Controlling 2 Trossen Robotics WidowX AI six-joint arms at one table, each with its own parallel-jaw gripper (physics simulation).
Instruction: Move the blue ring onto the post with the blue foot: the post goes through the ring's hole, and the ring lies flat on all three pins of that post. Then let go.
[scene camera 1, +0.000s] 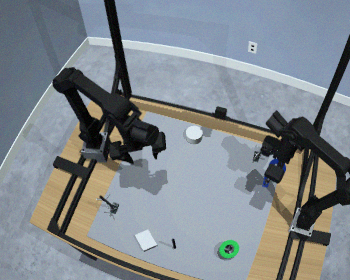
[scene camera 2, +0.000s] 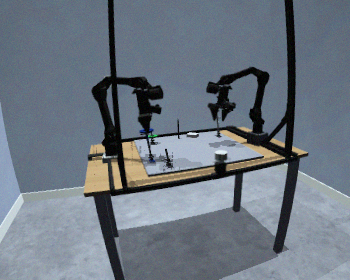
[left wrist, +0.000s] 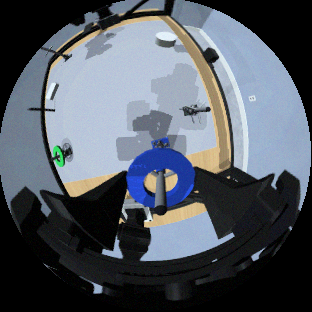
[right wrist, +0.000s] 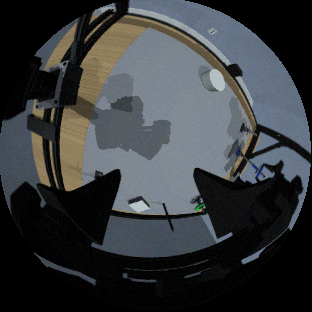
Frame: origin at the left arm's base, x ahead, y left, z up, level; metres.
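Seen in the pictures: left gripper, fingertip midpoint: (scene camera 1: 275, 167) (scene camera 2: 148, 131) (left wrist: 160, 172) (right wrist: 258, 169); right gripper, fingertip midpoint: (scene camera 1: 144, 160) (scene camera 2: 218, 121) (right wrist: 157, 172); left arm's base, link origin: (scene camera 1: 304, 221) (scene camera 2: 111, 154) (left wrist: 135, 214) (right wrist: 235, 180); right arm's base, link origin: (scene camera 1: 94, 142) (scene camera 2: 257, 132) (right wrist: 47, 85).
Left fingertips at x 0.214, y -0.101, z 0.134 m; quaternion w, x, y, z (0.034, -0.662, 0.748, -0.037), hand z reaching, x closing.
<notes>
Pixels of each thing's middle, then the offset from my left fingertips to it. "*": a spot on its surface instead.
- blue ring, body centre: (left wrist: 160, 182) (scene camera 1: 277, 168) (scene camera 2: 146, 130) (right wrist: 259, 171) 0.009 m back, 0.001 m left, 0.004 m up
- blue foot, surface spot: (left wrist: 156, 144) (scene camera 1: 266, 182) (right wrist: 239, 154) * 0.008 m ahead, 0.005 m right, 0.132 m down
- dark-footed post, surface spot: (left wrist: 192, 110) (scene camera 1: 258, 155) * 0.076 m ahead, 0.100 m right, 0.122 m down
- white cylinder, body centre: (right wrist: 213, 80) (scene camera 1: 194, 134) (left wrist: 165, 38) (scene camera 2: 221, 155) 0.354 m ahead, 0.092 m right, 0.136 m down
- green ring, body centre: (scene camera 1: 229, 249) (left wrist: 58, 155) 0.038 m ahead, 0.308 m left, 0.107 m down
- white block, body centre: (scene camera 1: 146, 240) (right wrist: 138, 204) (left wrist: 51, 90) 0.325 m ahead, 0.386 m left, 0.143 m down
- dark post, surface spot: (scene camera 1: 114, 207) * 0.486 m ahead, 0.325 m left, 0.124 m down
The blue ring (scene camera 1: 283, 166) (scene camera 2: 144, 131) (left wrist: 136, 179) (right wrist: 260, 171) is held flat between the fingers of my left gripper (scene camera 2: 145, 127) (left wrist: 160, 172). In the left wrist view the grey post shows through the ring's hole, and its tip overlaps the ring's near edge, on the camera's side. The ring is around the post, high above the blue foot (scene camera 1: 265, 182) (scene camera 2: 151, 161) (left wrist: 156, 144) (right wrist: 238, 153), apart from the pins. The pins are too small to tell apart. My right gripper (scene camera 1: 143, 158) (scene camera 2: 220, 118) (right wrist: 157, 172) is open and empty, above the mat.
A dark-footed post (scene camera 1: 256, 155) (left wrist: 192, 110) stands near the blue-footed one. A white cylinder (scene camera 1: 194, 134) (scene camera 2: 221, 156) (left wrist: 165, 39) (right wrist: 215, 80), a green ring (scene camera 1: 222, 253) (left wrist: 58, 160) around a post, a white block (scene camera 1: 146, 240) and another dark post (scene camera 1: 114, 207) stand elsewhere on the mat.
</notes>
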